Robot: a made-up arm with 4 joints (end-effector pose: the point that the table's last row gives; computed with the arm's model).
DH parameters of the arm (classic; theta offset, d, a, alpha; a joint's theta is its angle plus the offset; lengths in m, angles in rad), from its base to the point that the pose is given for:
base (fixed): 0 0.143 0 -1.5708
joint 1: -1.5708 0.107 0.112 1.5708
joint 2: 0 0.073 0.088 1.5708
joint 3: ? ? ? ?
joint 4: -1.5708 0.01 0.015 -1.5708
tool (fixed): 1.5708 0.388 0 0
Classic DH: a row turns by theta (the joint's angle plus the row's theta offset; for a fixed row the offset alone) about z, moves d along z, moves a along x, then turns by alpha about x.
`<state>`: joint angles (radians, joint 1 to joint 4).
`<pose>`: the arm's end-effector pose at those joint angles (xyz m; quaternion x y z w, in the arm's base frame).
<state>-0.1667 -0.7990 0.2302 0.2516</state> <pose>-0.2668 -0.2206 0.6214 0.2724 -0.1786 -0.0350 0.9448</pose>
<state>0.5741 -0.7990 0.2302 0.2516</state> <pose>0.1260 -0.2206 0.6761 0.2412 0.1755 -0.1313 0.9454</pose>
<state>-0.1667 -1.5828 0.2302 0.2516</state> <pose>-0.2088 -0.4103 0.2771 0.6189 -0.1346 -0.0398 0.7728</pose>
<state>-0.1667 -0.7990 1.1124 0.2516</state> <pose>-0.5253 -0.0474 0.4069 0.2508 -0.5233 -0.2447 0.7768</pose>
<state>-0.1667 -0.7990 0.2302 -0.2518</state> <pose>-0.2413 -0.3502 0.4801 0.4991 -0.1817 0.0106 0.8472</pose>
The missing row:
joint 3: 0 0.021 0.063 -1.5708
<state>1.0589 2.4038 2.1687 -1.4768</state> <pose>0.2494 0.4311 0.4405 0.2359 0.4867 0.8170 0.1997</pose>
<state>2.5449 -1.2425 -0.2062 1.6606</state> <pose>0.3432 0.1000 -0.2306 0.0370 0.9336 0.2273 0.2743</pose>
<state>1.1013 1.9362 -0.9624 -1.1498</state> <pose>0.3905 0.4441 0.2381 -0.5315 0.4394 -0.2166 0.6910</pose>
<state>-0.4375 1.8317 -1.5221 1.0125</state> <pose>0.2755 0.1375 0.0436 -0.6395 0.5943 -0.4235 0.2420</pose>
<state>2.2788 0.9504 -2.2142 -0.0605</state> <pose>-0.1451 -0.0688 -0.1179 0.4739 -0.6939 0.0062 0.5421</pose>
